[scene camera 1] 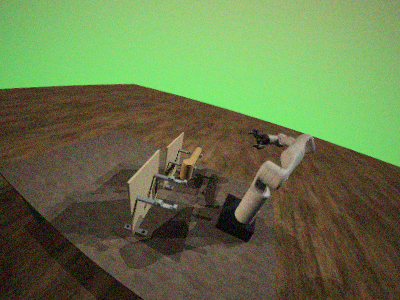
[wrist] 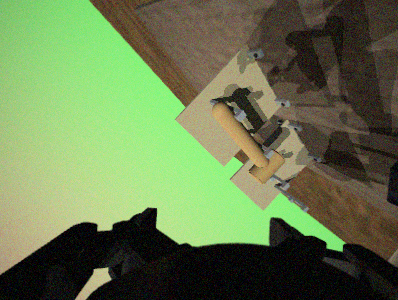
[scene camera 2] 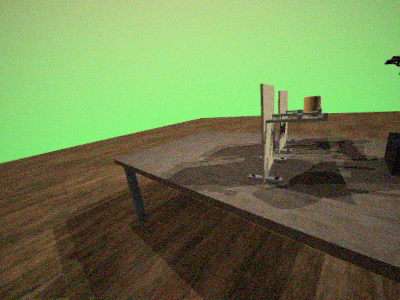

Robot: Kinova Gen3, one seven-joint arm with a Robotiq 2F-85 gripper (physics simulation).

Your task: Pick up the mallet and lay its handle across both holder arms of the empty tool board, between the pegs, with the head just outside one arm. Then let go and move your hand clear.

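Seen in the pictures: gripper, fingertip midpoint: (scene camera 1: 250,138) (wrist: 212,225) (scene camera 2: 392,67); arm's base, link origin: (scene camera 1: 242,215).
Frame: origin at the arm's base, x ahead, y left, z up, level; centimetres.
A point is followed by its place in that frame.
Observation:
The tan mallet (scene camera 1: 187,170) @[x 34.0, y 0.9, z 13.8 cm] (scene camera 2: 312,104) @[x 34.8, y 1.2, z 13.8 cm] (wrist: 240,133) @[x 36.0, y -19.7, z 12.2 cm] rests across the arms of the farther tool board (scene camera 1: 174,148) @[x 49.6, y -11.7, z 15.3 cm] (scene camera 2: 283,102) @[x 49.5, y -11.0, z 14.9 cm] (wrist: 205,120) @[x 50.8, y -19.4, z 14.3 cm]. Its head is on the side toward the other board. The empty tool board (scene camera 1: 144,180) @[x 44.5, y 20.7, z 15.4 cm] (scene camera 2: 267,107) @[x 43.7, y 24.2, z 15.4 cm] (wrist: 255,190) @[x 44.8, y 19.4, z 18.6 cm] stands upright beside it, nearer in both scene views. Its two holder arms (scene camera 1: 161,203) @[x 33.4, y 23.9, z 11.8 cm] (scene camera 2: 300,119) @[x 33.6, y 25.1, z 11.4 cm] (wrist: 295,198) @[x 32.7, y 23.0, z 10.8 cm] stick out toward the robot's side. My gripper (scene camera 1: 254,139) @[x 9.7, y -42.9, z 25.9 cm] (wrist: 212,225) @[x 9.7, y -42.9, z 25.9 cm] is wide open, high and well apart from the mallet; part of it shows at the right edge in scene camera 2. The pegs are too small to tell clearly.
The robot's dark base (scene camera 1: 235,220) @[x 3.1, y 4.9, z 0.1 cm] (scene camera 2: 394,154) @[x 10.8, y 6.2, z -2.5 cm] stands on the grey-brown table (scene camera 1: 215,275) @[x 3.6, y 27.9, z -9.2 cm] (scene camera 2: 320,220) @[x 24.9, y 41.0, z -9.2 cm], on the side that the arms point to. The boards stand on small metal feet (scene camera 1: 141,232) @[x 39.9, y 28.2, z -8.0 cm] (scene camera 2: 272,178) @[x 40.5, y 28.3, z -8.0 cm]. Dark shadows fall around them.

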